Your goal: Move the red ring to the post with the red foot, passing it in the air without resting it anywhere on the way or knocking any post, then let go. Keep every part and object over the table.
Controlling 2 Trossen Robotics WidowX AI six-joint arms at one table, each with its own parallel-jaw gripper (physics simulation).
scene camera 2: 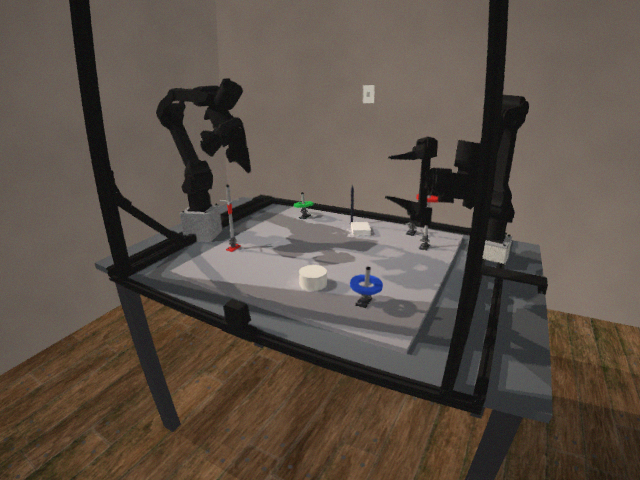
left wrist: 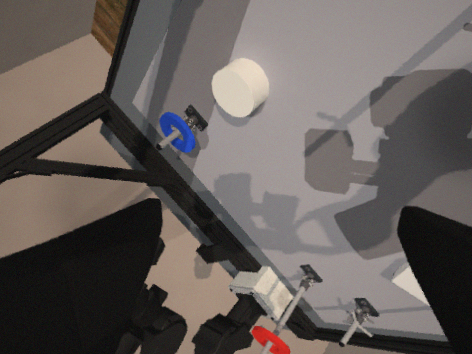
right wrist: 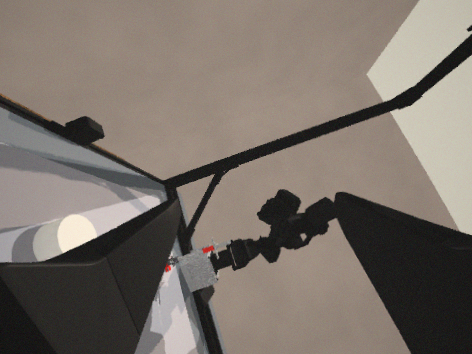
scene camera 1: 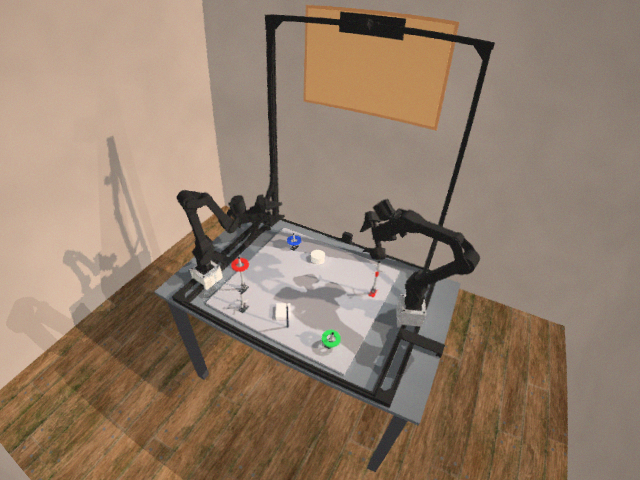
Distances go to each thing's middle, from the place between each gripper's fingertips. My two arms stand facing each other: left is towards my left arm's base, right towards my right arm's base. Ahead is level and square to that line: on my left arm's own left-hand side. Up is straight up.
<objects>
My left gripper is now 180 mm past the blue ring (left wrist: pixel 166 120), 330 mm to the left of it and 210 mm above it.
The blue ring is 7 cm behind my right hand, 3 cm to the left of it and 22 cm below it.
</objects>
